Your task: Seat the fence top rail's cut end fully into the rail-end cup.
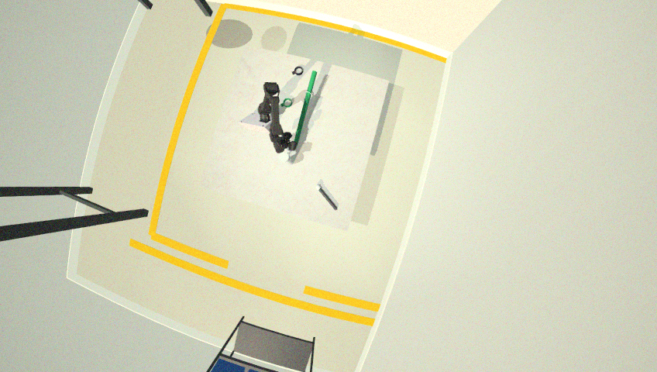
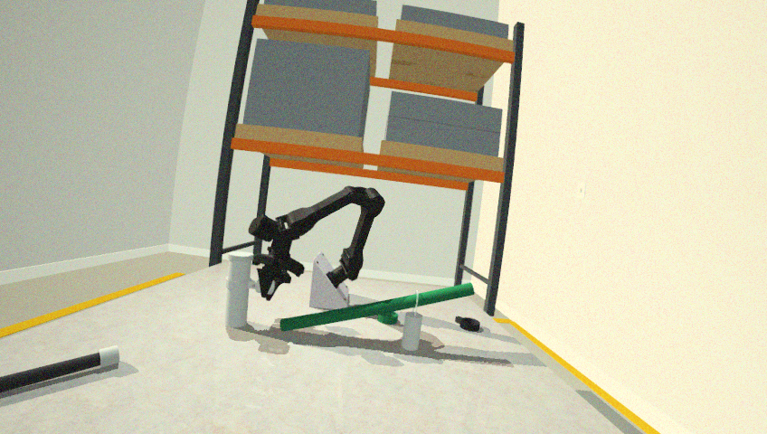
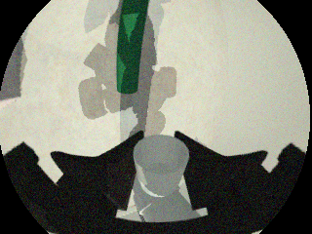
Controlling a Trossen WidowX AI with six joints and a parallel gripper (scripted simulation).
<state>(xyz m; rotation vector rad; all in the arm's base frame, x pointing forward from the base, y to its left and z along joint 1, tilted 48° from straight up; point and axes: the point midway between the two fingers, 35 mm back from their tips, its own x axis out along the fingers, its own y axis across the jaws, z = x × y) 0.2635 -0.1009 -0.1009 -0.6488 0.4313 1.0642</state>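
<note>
Right now my gripper tip is 2 cm past the rail-end cup, 2 cm to the left of it and 3 cm below it. Round my gripper tip: black band (19 cm behind, 65 cm to the left, 8 cm below); then green band (19 cm behind, 36 cm to the left, 8 cm below); then loop cap (1 cm behind, 42 cm to the left, 1 cm above).
</note>
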